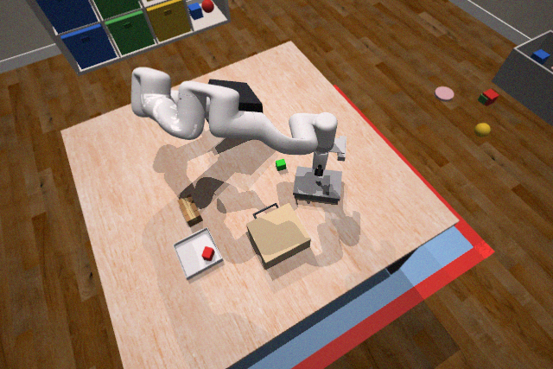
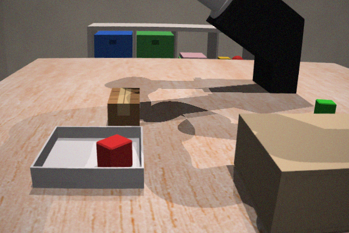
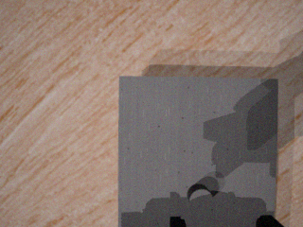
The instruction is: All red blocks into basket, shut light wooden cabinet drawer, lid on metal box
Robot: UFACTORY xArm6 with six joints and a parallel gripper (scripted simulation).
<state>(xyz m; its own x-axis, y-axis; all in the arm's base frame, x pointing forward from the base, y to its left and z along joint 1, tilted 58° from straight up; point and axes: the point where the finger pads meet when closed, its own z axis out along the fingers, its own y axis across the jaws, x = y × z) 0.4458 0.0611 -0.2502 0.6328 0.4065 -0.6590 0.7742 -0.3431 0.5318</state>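
The grey lid lies 110 mm below my hand. Also, from my hand: drawer 90 mm ahead, 250 mm to the right, 120 mm below; then light wooden cabinet 110 mm ahead, 250 mm to the right, 120 mm below; then metal box 140 mm below.
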